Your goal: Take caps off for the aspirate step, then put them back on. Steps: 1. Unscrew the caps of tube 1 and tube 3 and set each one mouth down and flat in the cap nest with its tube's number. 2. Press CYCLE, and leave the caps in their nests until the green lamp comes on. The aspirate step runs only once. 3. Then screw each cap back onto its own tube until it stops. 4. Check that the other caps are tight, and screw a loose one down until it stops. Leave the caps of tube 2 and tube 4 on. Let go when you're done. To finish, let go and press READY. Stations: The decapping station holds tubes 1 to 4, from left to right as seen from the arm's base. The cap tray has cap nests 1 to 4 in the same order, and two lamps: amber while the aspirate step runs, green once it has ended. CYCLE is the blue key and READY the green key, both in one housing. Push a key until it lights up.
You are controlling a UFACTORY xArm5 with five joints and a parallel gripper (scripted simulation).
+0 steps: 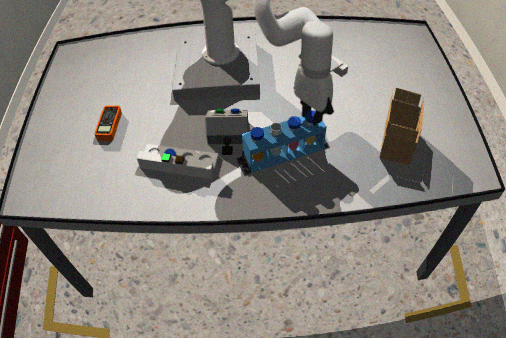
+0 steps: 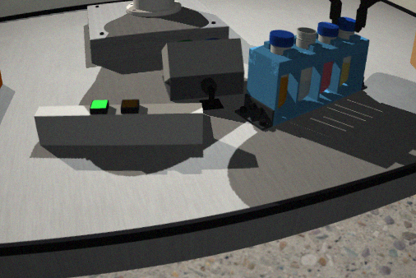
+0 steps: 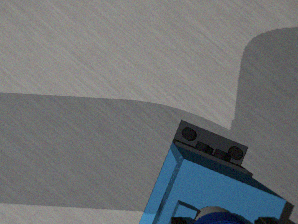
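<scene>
Right now my hand is 2 cm short of the blue cap, 5 cm to the left of it and 2 cm above it. Also, from my hand: blue key 8 cm behind, 21 cm to the right, 6 cm below; green key 8 cm behind, 25 cm to the right, 6 cm below; grey key housing 6 cm behind, 23 cm to the right, 8 cm below.
</scene>
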